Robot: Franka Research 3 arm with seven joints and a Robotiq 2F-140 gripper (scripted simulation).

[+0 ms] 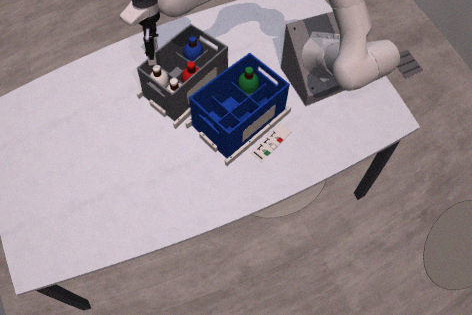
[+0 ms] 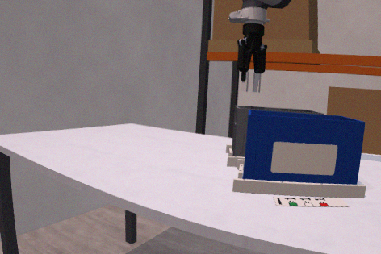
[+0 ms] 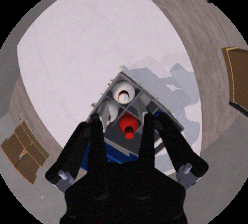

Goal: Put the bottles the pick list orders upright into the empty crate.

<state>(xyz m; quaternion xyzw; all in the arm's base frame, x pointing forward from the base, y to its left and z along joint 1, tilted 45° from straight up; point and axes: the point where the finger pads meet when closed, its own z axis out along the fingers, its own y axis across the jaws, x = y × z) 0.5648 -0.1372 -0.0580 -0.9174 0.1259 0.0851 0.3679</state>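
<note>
My gripper is now 10 cm past the grey crate, 1 cm to the left of it and 17 cm above it. Round my hand: blue bottle: 16 cm behind, 9 cm to the right, 17 cm below; then blue crate: 23 cm behind, 20 cm to the left, 17 cm below; then red bottle: 12 cm behind, 3 cm to the left, 17 cm below.
</note>
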